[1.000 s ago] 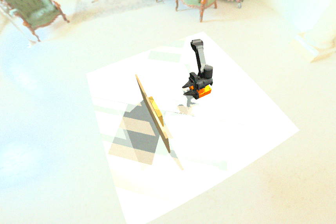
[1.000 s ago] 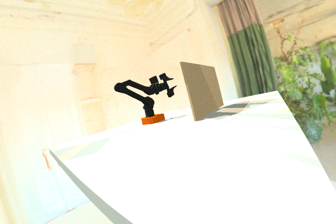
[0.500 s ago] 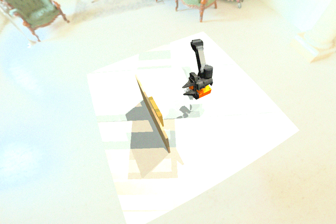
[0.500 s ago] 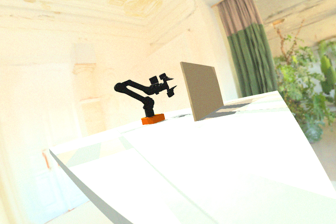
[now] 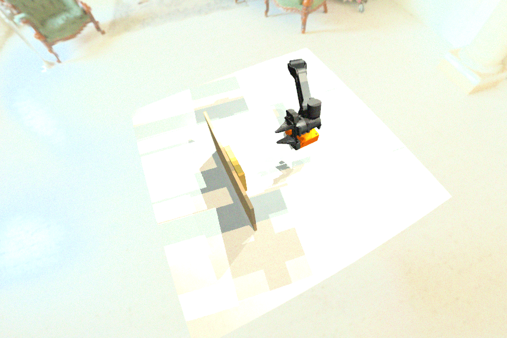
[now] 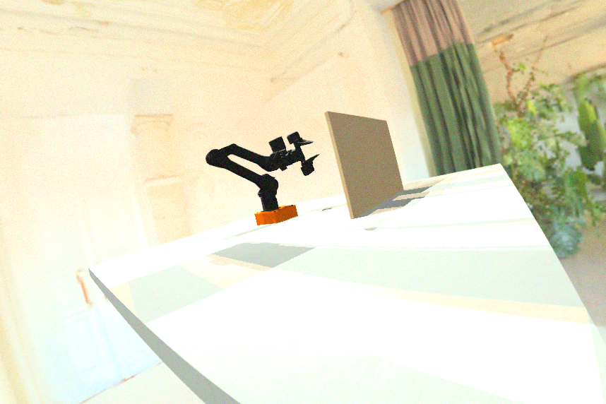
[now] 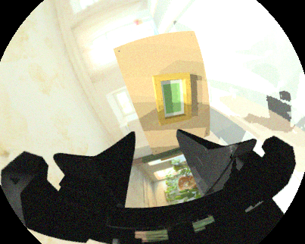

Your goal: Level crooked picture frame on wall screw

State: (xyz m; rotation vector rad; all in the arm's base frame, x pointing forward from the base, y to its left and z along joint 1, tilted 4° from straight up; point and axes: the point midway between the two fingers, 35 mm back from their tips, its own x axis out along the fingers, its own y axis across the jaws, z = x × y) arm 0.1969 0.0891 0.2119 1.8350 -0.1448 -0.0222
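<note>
My gripper tip is now 20 cm short of the gold picture frame, 9 cm above it and 2 cm to the left of it. From my gripper tip the other things lie so: tan wall panel: 21 cm ahead, 10 cm below, 2 cm to the right.
</note>
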